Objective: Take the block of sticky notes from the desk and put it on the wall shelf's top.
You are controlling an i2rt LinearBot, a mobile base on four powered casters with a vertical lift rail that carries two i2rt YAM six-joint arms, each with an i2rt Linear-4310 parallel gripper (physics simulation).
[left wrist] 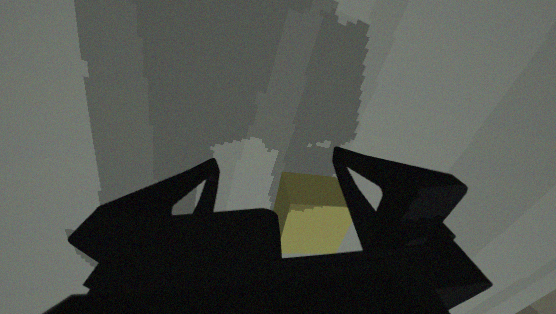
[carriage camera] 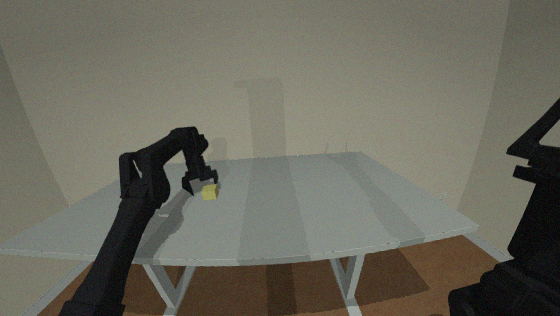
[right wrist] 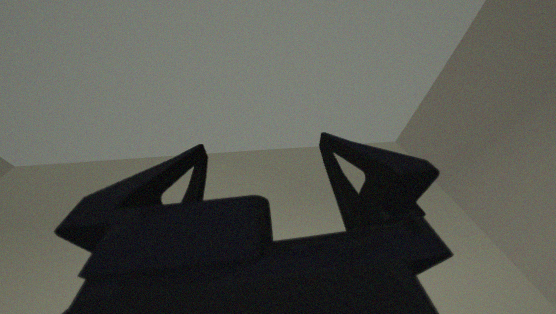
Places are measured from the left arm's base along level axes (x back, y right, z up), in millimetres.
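Where they show: left gripper, fingertip midpoint: (left wrist: 275, 159); right gripper, fingertip midpoint: (right wrist: 263, 144).
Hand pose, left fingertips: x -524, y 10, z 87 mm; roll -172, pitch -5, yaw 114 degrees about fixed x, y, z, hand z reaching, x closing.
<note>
After its pixels a point has its place.
The block of sticky notes, a small yellow block (carriage camera: 210, 192) {x -467, y 62, z 116 mm} (left wrist: 317, 227) {x -495, y 49, z 124 mm}, sits on the pale grey desk (carriage camera: 330, 220) {x -313, y 475, z 83 mm} (left wrist: 450, 75) {x -629, y 120, z 83 mm}, left of the middle in the carriage view. My left gripper (carriage camera: 204, 188) {x -524, y 10, z 87 mm} (left wrist: 275, 159) {x -524, y 10, z 87 mm} is open and points down, low at the block. In the left wrist view the block shows between the fingers, nearer the right finger, which overlaps its edge; whether they touch cannot be told. My right gripper (right wrist: 263, 144) {x -17, y 653, z 443 mm} is open and empty, raised well away from the desk; its fingertips are cut off in the carriage view. The wall shelf does not show in these views.
The back wall (carriage camera: 380, 80) {x -1045, y 1043, z 552 mm} rises behind the desk and carries shadows. Side walls stand at the left (carriage camera: 15, 150) {x -787, y -1591, z 306 mm} and right (carriage camera: 530, 75) {x -873, y 2177, z 619 mm}. The desk's white legs (carriage camera: 354, 277) {x -546, y 752, z -593 mm} stand on the brown floor (carriage camera: 400, 270) {x -710, y 1261, z -866 mm}. The right wrist view faces the ceiling (right wrist: 200, 65) {x -240, y 310, z 1571 mm} and walls.
</note>
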